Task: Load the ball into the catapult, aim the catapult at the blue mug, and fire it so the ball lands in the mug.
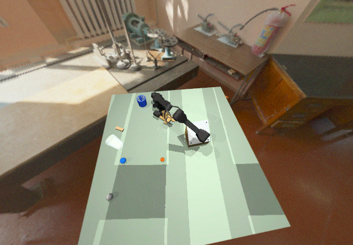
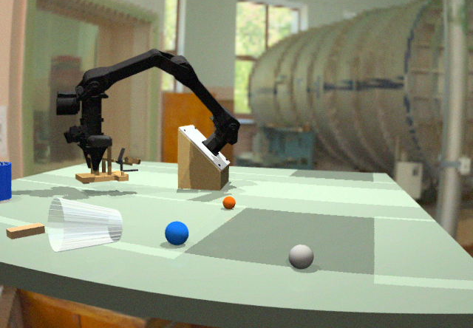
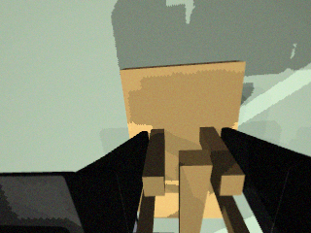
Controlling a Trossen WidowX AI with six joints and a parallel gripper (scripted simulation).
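The orange ball lies 70 mm ahead of my gripper tip, 400 mm to the left of it and 60 mm below it. From my gripper tip the other things lie so: blue mug (190 mm ahead, 210 mm to the right, 40 mm below); wooden catapult (40 mm behind, 60 mm to the left, 20 mm above); small wooden block (420 mm ahead, 50 mm to the left, 60 mm below).
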